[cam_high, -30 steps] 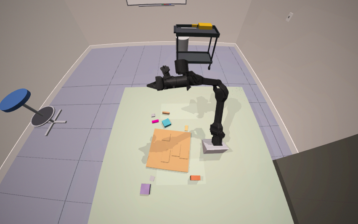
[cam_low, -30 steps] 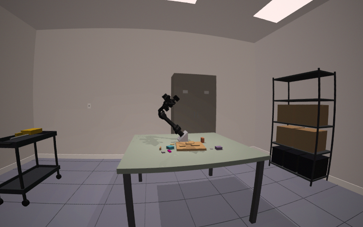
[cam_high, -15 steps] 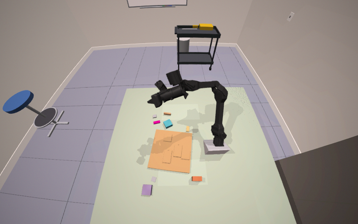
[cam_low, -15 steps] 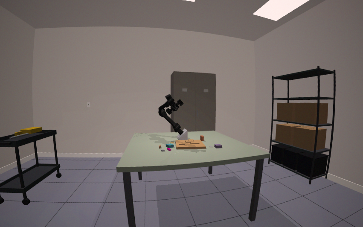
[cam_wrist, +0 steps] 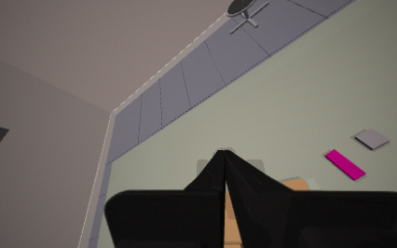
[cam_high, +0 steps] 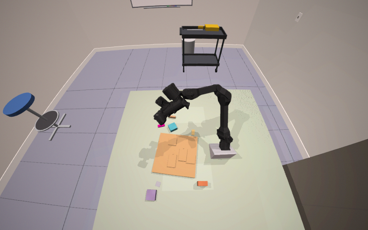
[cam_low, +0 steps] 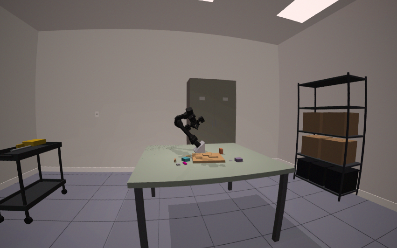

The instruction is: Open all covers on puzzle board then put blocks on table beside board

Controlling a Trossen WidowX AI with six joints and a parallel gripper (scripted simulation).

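The teal block lies 7 cm behind my gripper tip, 10 cm to the right of it and 29 cm below it. Round my gripper tip: orange stick: 6 cm behind, 20 cm to the right, 29 cm below; then purple block: 2 cm ahead, 39 cm to the left, 29 cm below; then magenta bar: 3 cm ahead, 12 cm to the right, 30 cm below.
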